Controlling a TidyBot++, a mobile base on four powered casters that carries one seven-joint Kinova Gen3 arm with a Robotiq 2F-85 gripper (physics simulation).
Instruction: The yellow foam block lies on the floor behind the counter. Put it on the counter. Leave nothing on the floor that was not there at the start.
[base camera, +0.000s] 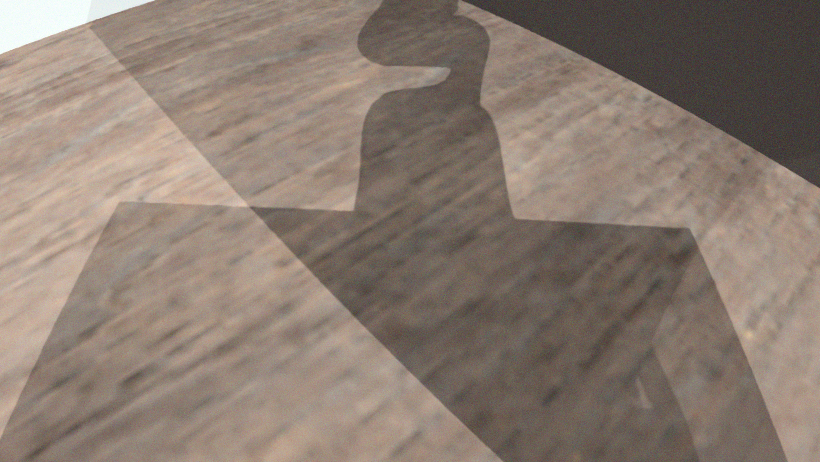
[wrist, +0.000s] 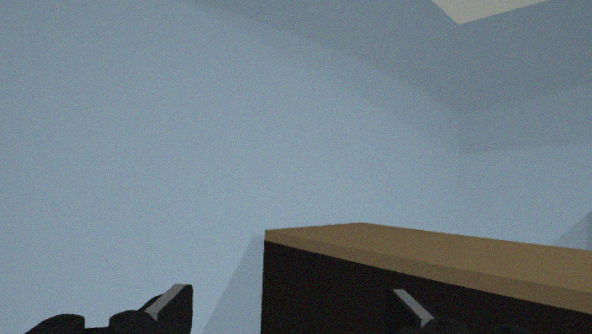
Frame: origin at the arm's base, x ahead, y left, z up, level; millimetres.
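Seen in the pictures: gripper, between the fingertips: (wrist: 289, 309).
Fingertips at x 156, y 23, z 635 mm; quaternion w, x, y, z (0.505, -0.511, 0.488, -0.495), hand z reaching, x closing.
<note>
A point is followed by its place in that frame.
The counter (wrist: 425, 250) @[z 513, x 987, y -347 mm] (base camera: 717, 63) @[z -311, x 689, y -428 mm] has a wooden top and a dark front. In the wrist view its near left end is at the lower middle and it runs off to the right. In the base camera view its dark side fills the upper right corner. My gripper (wrist: 289, 309) @[z 635, x 156, y 23 mm] is open and empty, with its fingertips at the bottom of the wrist view, the right one in front of the counter's dark side. The yellow foam block does not show in either view.
A blue wall (wrist: 200, 140) @[z 822, x 1142, y 364 mm] stands beyond the counter, with a room corner at the right. To the left of the counter's end the wall shows. The wooden floor (base camera: 200, 321) @[z -396, x 314, y 159 mm] carries the robot's shadow. A pale surface (base camera: 40, 22) @[z -369, x 858, y 640 mm] is at the upper left.
</note>
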